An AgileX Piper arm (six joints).
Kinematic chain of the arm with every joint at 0, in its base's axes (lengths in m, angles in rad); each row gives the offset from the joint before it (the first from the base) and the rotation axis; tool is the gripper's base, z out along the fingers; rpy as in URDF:
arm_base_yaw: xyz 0 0 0.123 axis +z
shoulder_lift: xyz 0 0 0 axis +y
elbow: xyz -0.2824 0 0.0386 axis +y
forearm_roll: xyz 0.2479 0 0.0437 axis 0.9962 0 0.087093
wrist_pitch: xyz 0 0 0 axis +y
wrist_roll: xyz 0.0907 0 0.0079 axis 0.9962 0 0.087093
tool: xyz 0 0 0 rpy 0 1.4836 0
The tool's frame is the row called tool.
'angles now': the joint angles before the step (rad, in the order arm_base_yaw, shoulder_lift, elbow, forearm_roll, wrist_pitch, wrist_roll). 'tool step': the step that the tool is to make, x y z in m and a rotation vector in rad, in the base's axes. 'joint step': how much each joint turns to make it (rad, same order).
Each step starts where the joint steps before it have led.
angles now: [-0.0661, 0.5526, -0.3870, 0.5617, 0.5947, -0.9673]
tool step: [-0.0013, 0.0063, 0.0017, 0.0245, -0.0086, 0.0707]
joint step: [-0.0008, 0.0005, -0.0018, 0.1090, 0.0378, -0.1095]
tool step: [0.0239, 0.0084, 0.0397, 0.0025, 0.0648, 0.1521]
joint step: [0.0015, 0.1648, -0.2060, 0.0443, 0.1776, -0.0724]
